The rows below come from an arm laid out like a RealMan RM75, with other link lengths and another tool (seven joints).
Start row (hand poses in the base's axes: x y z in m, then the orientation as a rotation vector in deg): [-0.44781, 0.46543, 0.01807, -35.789, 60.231, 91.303]
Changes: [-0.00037, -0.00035, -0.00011, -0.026, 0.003, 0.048]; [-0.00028, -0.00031, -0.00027, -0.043, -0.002, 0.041]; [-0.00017, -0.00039, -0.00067, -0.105, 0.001, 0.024]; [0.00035, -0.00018, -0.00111, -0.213, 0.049, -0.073]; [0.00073, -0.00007, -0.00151, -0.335, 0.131, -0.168]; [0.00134, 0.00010, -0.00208, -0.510, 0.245, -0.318]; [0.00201, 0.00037, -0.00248, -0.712, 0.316, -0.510]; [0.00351, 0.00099, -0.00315, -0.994, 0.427, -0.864]
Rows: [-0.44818, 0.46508, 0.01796, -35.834, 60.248, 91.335]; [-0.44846, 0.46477, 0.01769, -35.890, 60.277, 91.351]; [-0.44863, 0.46438, 0.01702, -35.975, 60.364, 91.326]; [-0.44828, 0.46420, 0.01591, -36.037, 60.594, 91.192]; [-0.44755, 0.46413, 0.01440, -36.062, 61.004, 90.960]; [-0.44621, 0.46423, 0.01232, -36.027, 61.672, 90.573]; [-0.44420, 0.46460, 0.00984, -35.954, 62.593, 89.959]; [-0.44069, 0.46559, 0.00669, -35.763, 63.886, 88.958]
